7 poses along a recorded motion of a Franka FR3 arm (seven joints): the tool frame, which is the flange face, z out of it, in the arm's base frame.
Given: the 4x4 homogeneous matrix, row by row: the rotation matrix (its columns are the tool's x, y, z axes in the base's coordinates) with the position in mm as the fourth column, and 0 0 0 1 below. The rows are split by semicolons.
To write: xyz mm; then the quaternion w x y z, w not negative. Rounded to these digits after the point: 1 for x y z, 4 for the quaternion.
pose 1, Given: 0.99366 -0.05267 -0.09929 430.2; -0.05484 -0.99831 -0.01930 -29.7; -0.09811 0.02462 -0.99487 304.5; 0 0 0 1
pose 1, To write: 430.2 -29.7 304.5 0.0110 0.9984 -0.0269 -0.0494
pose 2, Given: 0.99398 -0.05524 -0.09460 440.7; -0.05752 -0.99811 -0.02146 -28.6; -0.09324 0.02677 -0.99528 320.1; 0 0 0 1
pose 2, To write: 440.7 -28.6 320.1 0.0121 0.9984 -0.0282 -0.0470
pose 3, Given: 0.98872 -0.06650 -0.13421 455.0; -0.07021 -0.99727 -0.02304 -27.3; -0.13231 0.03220 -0.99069 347.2; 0 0 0 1
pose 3, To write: 455.0 -27.3 347.2 0.0139 0.9971 -0.0343 -0.0668
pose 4, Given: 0.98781 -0.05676 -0.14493 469.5; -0.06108 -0.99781 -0.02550 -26.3; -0.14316 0.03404 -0.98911 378.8; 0 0 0 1
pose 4, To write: 469.5 -26.3 378.8 0.0149 0.9968 -0.0296 -0.0723
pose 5, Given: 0.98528 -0.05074 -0.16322 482.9; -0.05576 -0.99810 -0.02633 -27.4; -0.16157 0.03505 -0.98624 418.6; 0 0 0 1
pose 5, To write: 482.9 -27.4 418.6 0.0154 0.9962 -0.0267 -0.0815
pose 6, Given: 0.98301 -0.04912 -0.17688 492.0; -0.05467 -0.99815 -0.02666 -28.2; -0.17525 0.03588 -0.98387 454.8; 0 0 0 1
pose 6, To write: 492.0 -28.2 454.8 0.0157 0.9956 -0.0261 -0.0884
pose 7, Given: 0.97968 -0.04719 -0.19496 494.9; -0.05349 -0.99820 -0.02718 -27.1; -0.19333 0.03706 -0.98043 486.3; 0 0 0 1
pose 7, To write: 494.9 -27.1 486.3 0.0161 0.9948 -0.0253 -0.0976
